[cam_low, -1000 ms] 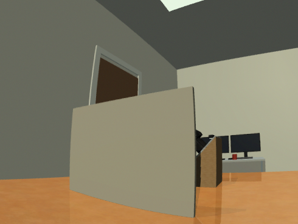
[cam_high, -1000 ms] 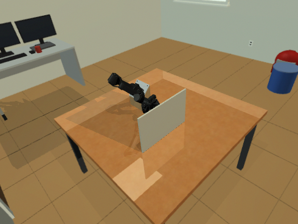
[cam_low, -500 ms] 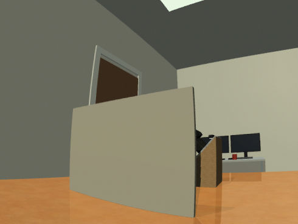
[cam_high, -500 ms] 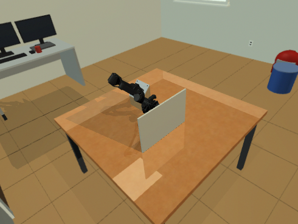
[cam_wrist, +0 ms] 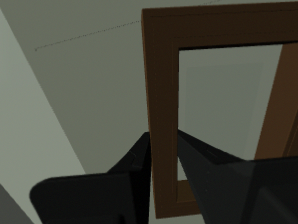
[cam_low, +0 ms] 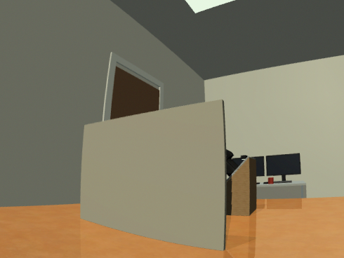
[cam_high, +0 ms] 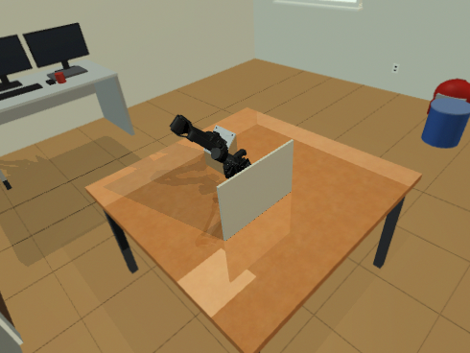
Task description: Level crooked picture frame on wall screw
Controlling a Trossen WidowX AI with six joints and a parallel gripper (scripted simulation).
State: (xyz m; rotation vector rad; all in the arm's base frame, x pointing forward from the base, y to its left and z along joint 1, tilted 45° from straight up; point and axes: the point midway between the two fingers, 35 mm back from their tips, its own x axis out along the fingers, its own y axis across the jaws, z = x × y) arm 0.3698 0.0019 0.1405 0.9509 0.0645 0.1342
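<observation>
My gripper tip is 5 cm above the brown wooden picture frame, 1 cm to the right of it and 1 cm short of it. Round my gripper tip: wall panel (7 cm below, 2 cm ahead, 1 cm to the right).
</observation>
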